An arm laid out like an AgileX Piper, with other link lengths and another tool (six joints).
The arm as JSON. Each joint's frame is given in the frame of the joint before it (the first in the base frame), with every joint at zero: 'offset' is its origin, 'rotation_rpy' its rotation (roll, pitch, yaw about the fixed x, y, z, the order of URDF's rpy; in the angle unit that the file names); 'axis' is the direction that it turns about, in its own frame. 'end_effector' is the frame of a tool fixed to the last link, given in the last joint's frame.
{
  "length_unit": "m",
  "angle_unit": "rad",
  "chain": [
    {
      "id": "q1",
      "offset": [
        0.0,
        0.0,
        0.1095
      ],
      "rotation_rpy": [
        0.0,
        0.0,
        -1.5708
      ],
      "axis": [
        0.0,
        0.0,
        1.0
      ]
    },
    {
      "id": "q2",
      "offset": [
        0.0,
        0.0,
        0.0
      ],
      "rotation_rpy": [
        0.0,
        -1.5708,
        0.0
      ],
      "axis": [
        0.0,
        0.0,
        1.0
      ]
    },
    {
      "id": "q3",
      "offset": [
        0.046,
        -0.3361,
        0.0
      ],
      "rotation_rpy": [
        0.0,
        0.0,
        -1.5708
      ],
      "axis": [
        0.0,
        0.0,
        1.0
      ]
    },
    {
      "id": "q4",
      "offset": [
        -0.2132,
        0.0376,
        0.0
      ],
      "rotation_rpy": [
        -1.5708,
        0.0,
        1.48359
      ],
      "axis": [
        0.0,
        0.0,
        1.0
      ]
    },
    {
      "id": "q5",
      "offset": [
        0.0,
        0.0,
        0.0
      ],
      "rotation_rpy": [
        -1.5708,
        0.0,
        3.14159
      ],
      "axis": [
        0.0,
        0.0,
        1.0
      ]
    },
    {
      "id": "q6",
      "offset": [
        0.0,
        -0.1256,
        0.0
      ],
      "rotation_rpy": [
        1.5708,
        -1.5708,
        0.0
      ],
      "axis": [
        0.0,
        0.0,
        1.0
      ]
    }
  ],
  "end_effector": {
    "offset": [
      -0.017,
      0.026,
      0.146
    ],
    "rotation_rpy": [
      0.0,
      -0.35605,
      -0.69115
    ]
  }
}
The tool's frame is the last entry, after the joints.
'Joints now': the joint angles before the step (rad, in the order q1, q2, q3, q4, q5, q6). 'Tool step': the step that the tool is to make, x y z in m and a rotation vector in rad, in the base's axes. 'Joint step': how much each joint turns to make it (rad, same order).
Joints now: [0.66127, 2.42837, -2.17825, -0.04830, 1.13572, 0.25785]
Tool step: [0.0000, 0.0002, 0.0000, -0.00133, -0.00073, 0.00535]
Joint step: [0.00008, 0.00001, 0.00011, -0.00003, -0.00012, -0.00547]
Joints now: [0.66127, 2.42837, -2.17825, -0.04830, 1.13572, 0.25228]
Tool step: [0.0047, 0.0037, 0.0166, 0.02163, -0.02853, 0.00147]
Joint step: [0.00001, -0.01900, -0.01669, -0.00002, -0.00018, -0.00152]
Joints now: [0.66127, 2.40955, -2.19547, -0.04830, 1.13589, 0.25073]
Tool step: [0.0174, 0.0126, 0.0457, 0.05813, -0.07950, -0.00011]
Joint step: [-0.00001, -0.00835, -0.13954, -0.00199, 0.04941, -0.00238]
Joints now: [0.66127, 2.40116, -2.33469, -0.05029, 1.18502, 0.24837]
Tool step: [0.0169, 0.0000, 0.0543, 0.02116, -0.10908, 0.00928]
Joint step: [0.00001, -0.01933, -0.13684, -0.04232, 0.05589, -0.01944]
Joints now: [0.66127, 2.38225, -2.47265, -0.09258, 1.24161, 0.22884]
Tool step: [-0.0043, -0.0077, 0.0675, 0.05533, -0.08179, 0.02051]
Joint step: [-0.01173, -0.10627, -0.00684, 0.01300, 0.01166, -0.03571]
